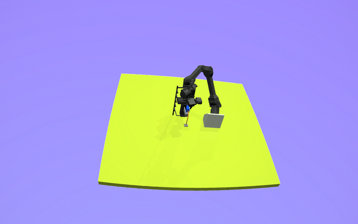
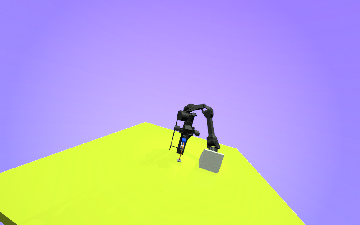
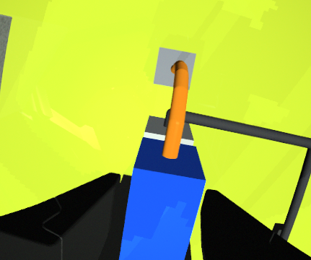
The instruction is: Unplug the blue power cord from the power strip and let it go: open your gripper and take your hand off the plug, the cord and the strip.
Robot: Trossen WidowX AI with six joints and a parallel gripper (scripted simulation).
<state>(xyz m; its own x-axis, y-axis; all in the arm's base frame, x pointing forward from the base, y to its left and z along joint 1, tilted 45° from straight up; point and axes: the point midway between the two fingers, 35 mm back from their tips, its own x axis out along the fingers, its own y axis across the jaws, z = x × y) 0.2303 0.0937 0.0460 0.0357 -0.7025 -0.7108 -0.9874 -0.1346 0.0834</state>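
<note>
Now: gripper tip 1 cm short of the blue plug and 3 cm to the left of it.
</note>
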